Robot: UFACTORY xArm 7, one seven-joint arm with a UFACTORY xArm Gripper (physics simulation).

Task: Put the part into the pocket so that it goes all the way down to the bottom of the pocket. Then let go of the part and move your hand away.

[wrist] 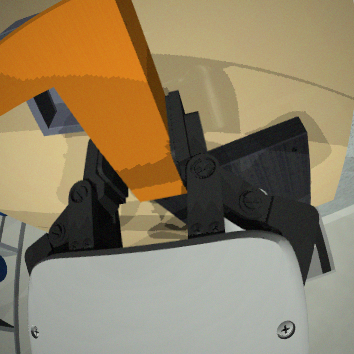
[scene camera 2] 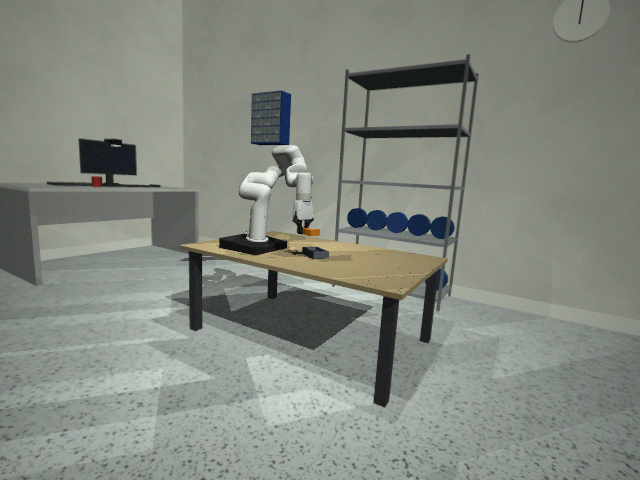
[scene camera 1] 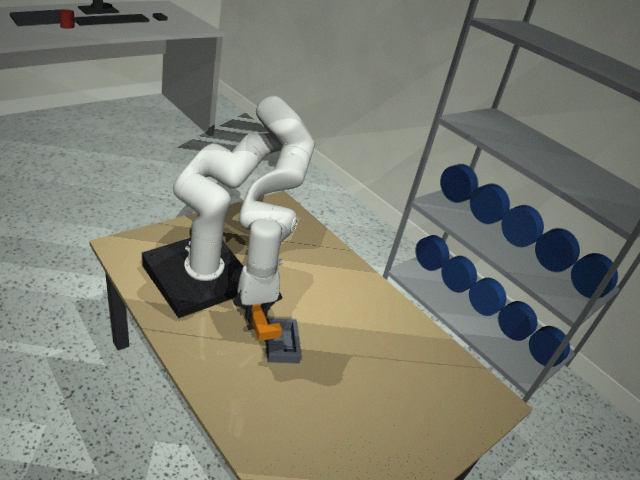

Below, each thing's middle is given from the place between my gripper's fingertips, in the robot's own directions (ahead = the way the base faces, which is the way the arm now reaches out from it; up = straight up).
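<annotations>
Distances here are from my hand. Orange L-shaped part (wrist: 100,65): 20 mm ahead of my hand, 10 mm to the right of it, 20 mm above it. Pocket block (scene camera 1: 286,349): 40 mm ahead of my hand, 80 mm to the left of it, 110 mm below it. Going by their middles, the orange L-shaped part is the nearest to my hand of the things named here.
</annotations>
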